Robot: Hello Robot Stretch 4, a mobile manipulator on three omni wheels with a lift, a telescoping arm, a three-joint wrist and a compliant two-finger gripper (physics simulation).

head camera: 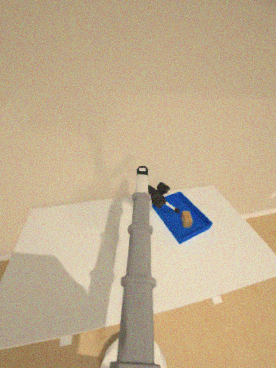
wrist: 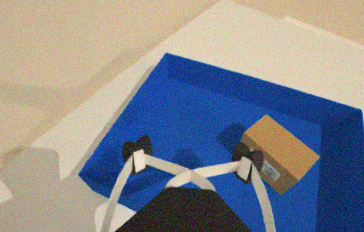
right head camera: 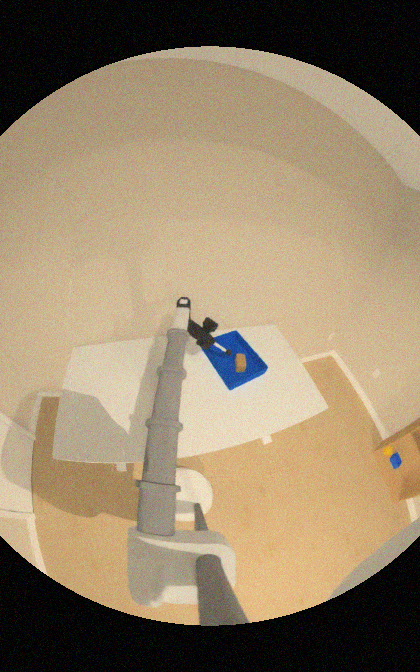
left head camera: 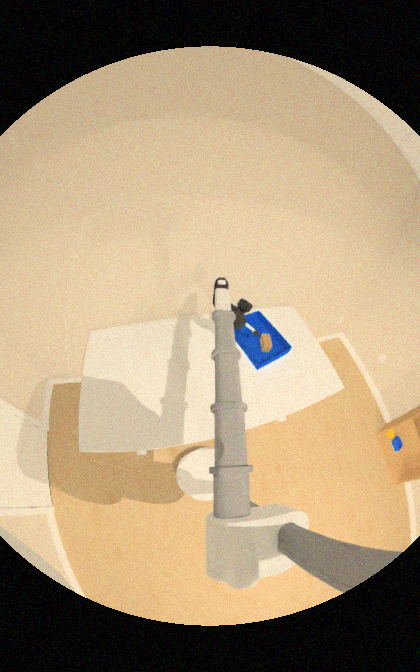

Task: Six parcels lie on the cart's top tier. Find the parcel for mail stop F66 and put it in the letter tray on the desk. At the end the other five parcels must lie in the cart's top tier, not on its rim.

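Frame: origin at the robot's base, x right, y down, z ahead, level; millimetres.
Where they show: gripper, fingertip midpoint: (wrist: 192, 151).
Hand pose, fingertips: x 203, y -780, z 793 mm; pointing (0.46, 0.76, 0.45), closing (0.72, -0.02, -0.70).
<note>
After its pixels a point has its place.
The blue letter tray (head camera: 176, 229) @(x 240, y -693, z 670 mm) (left head camera: 255, 356) (right head camera: 230, 377) (wrist: 175, 110) @(x 267, y -694, z 905 mm) lies on the white desk (head camera: 75, 235) @(x -407, y -692, z 590 mm) (left head camera: 125, 360) (right head camera: 100, 370) (wrist: 260, 47) @(x 544, y -692, z 928 mm). A brown parcel (head camera: 187, 219) @(x 307, y -754, z 708 mm) (left head camera: 265, 342) (right head camera: 240, 363) (wrist: 285, 150) @(x 309, y -754, z 725 mm) rests inside it, near one wall in the wrist view. Its white label is partly hidden behind the right finger, and I cannot read the mail stop. My gripper (wrist: 192, 151) @(x 203, y -780, z 793 mm) is open over the tray, its fingers apart with nothing between them; the right finger overlaps the parcel's near side in the wrist view. The cart's top tier and other parcels are not identifiable.
The grey telescoping arm (head camera: 137, 300) @(x -1, y -1130, z 184 mm) (left head camera: 230, 435) (right head camera: 162, 445) stretches across the desk. A beige wall (head camera: 135, 100) @(x -54, y -1383, z 1012 mm) rises behind the desk. At the right edge stands a wooden box-like piece (left head camera: 395, 467) (right head camera: 395, 482) with a small yellow and a small blue object.
</note>
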